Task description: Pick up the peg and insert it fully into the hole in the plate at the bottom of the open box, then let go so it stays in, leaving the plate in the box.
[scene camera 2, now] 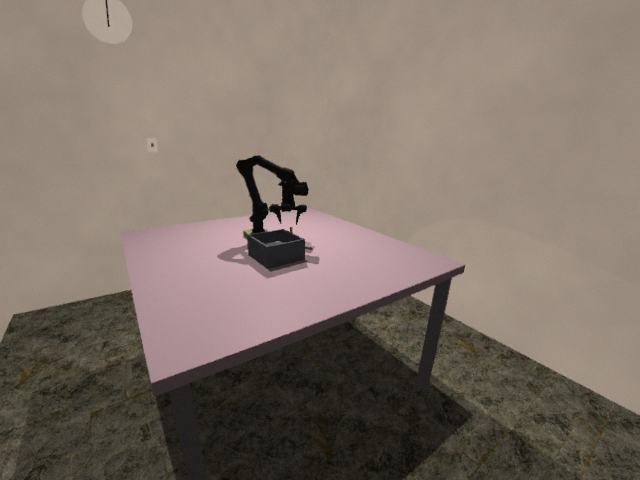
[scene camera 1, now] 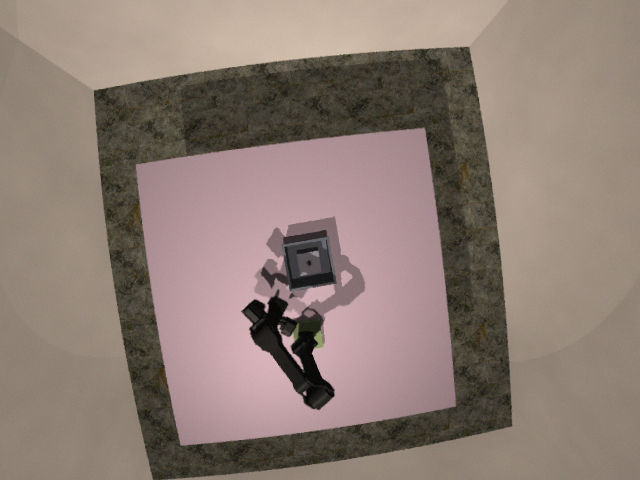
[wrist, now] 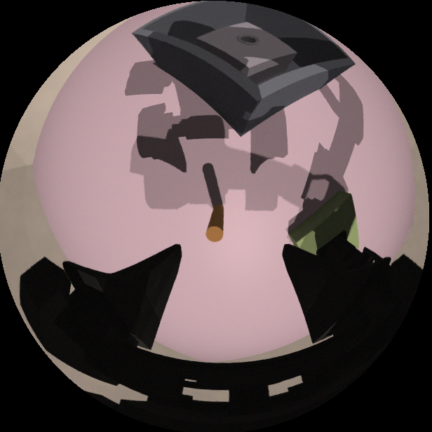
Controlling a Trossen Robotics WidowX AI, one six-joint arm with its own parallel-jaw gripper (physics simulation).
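Frame: origin at the arm's base, x up, y ahead, z left, level; centimetres.
Where they show: gripper, fingertip midpoint: (scene camera 2: 288,224); arm's base, origin of the base link: (scene camera 2: 258,230) (scene camera 1: 305,339).
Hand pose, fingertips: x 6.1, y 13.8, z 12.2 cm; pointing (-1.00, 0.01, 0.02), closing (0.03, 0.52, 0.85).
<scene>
Each offset is from my fingertips to the top centre of the thing. Level surfaces: height alone.
The peg @(dx -1.2, dy +1.5, dz +0.9 cm) (scene camera 2: 291,230) (wrist: 215,233) is a thin orange-brown rod standing upright on the table beside the box; I cannot make it out in scene camera 1. My gripper (scene camera 2: 288,222) (wrist: 233,250) is open and empty, pointing down above the table. Its fingertips are higher than the peg in the scene camera 2 view. In the wrist view the peg shows just beyond the fingertip gap, nearer the left finger. The dark grey open box @(dx +0.6, dy +19.0, dz -14.6 cm) (scene camera 1: 312,286) (scene camera 2: 276,254) (wrist: 207,82) holds the grey plate @(dx -3.1, dy +19.0, dz -14.6 cm) (scene camera 1: 316,258) (wrist: 225,37), whose round hole faces up and looks empty.
The pink table @(dx -9.2 cm) (scene camera 1: 382,217) (scene camera 2: 206,294) (wrist: 90,165) carries the box and the arm. The green arm base (scene camera 1: 318,339) (scene camera 2: 248,234) (wrist: 327,225) is to the right of the peg in the wrist view. Arm shadows fall around the peg and box.
</scene>
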